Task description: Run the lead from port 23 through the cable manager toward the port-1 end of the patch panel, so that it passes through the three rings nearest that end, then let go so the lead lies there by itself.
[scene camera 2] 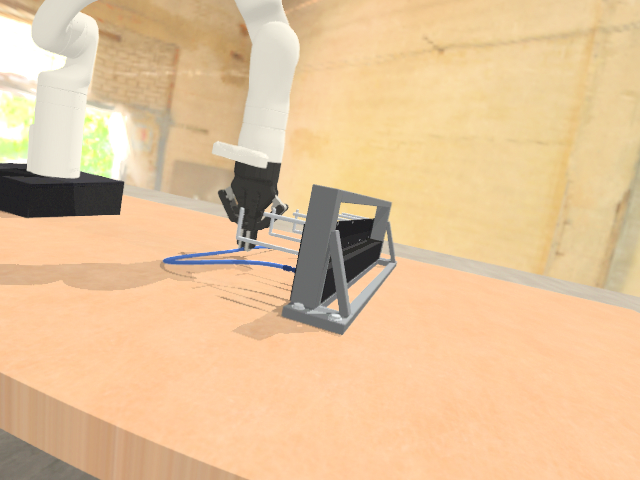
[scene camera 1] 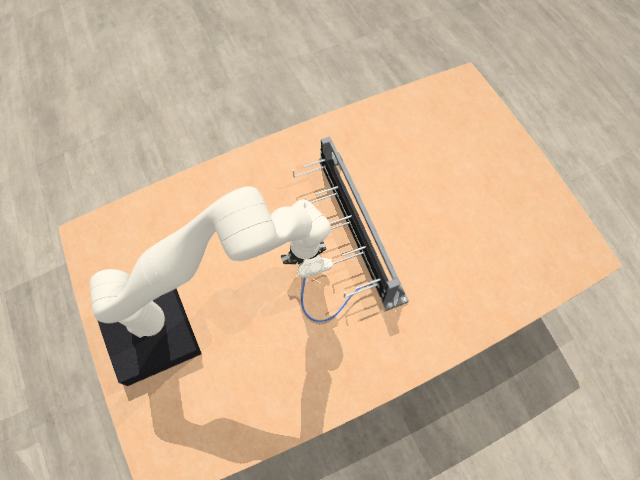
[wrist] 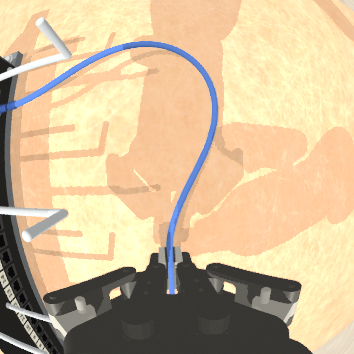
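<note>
The blue lead [scene camera 1: 320,320] [scene camera 2: 178,261] [wrist: 215,110] leaves the patch panel [scene camera 1: 394,294] [scene camera 2: 312,248] near its near end in the first scene view, passes below the end ring [scene camera 1: 361,289] [wrist: 35,67], bows out over the table and curves back to the gripper. My gripper [scene camera 2: 247,245] [wrist: 169,256] points down and is shut on the lead, low over the table and in front of the rings' open side. The second ring [scene camera 1: 348,258] [wrist: 32,212] is beside it. The arm hides the fingertips in the first scene view. The lead's free end is hidden.
More wire rings [scene camera 1: 309,173] stick out from the panel toward its far end, some partly covered by the arm in the first scene view. The black robot base [scene camera 1: 173,330] [scene camera 2: 98,198] stands at the table's left side. The panel stands on grey feet bolted to a base.
</note>
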